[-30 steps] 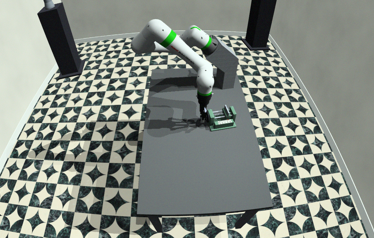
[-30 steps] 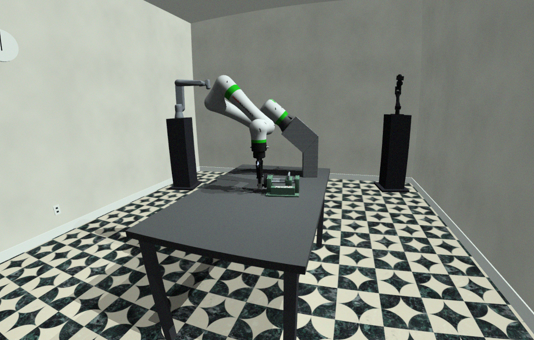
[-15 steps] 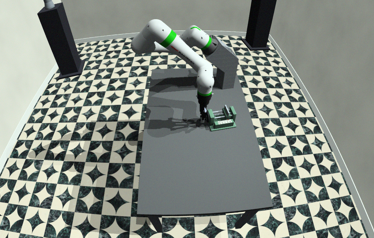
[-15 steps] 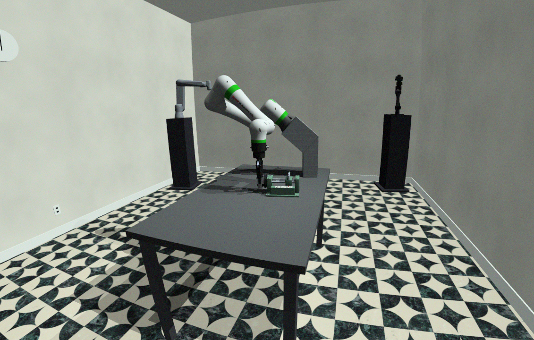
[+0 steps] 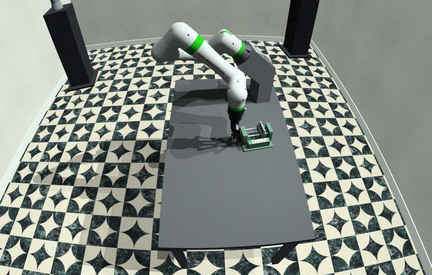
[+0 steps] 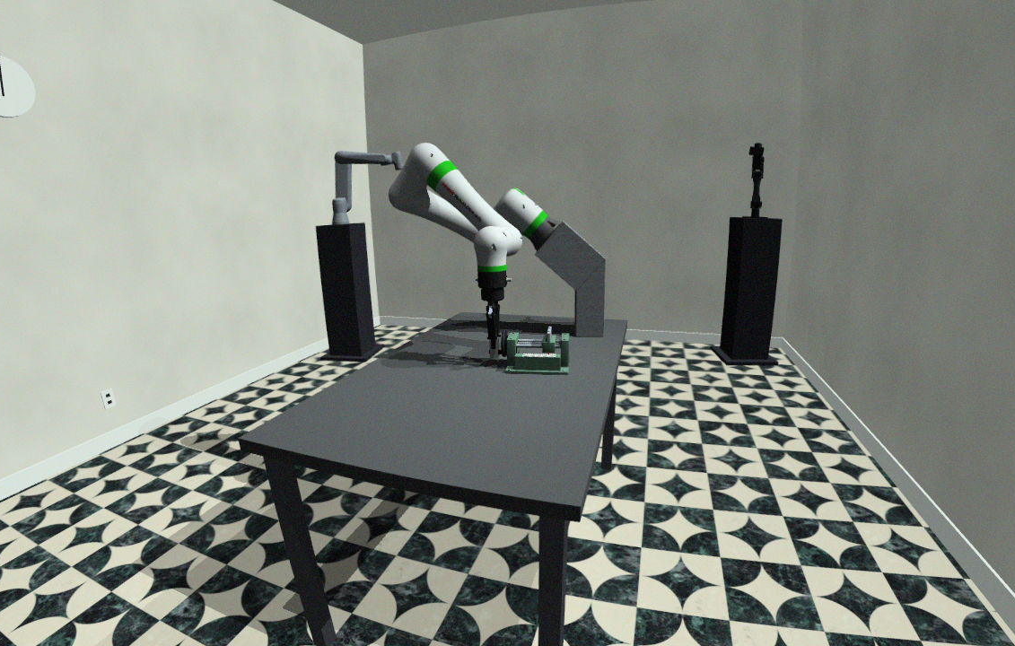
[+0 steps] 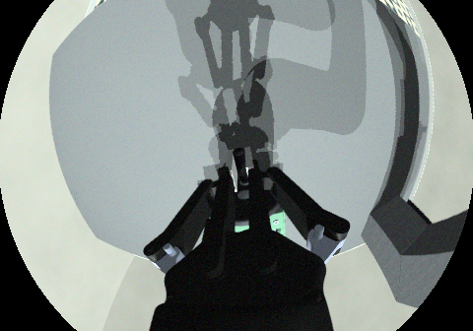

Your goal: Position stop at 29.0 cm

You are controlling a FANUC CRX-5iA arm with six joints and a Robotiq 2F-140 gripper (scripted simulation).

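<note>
Right now the black handwheel is 20 mm to the left of my hand and 10 mm below it. Also, from my hand: green stop fixture (180 mm to the left, 30 mm above, 20 mm ahead).
</note>
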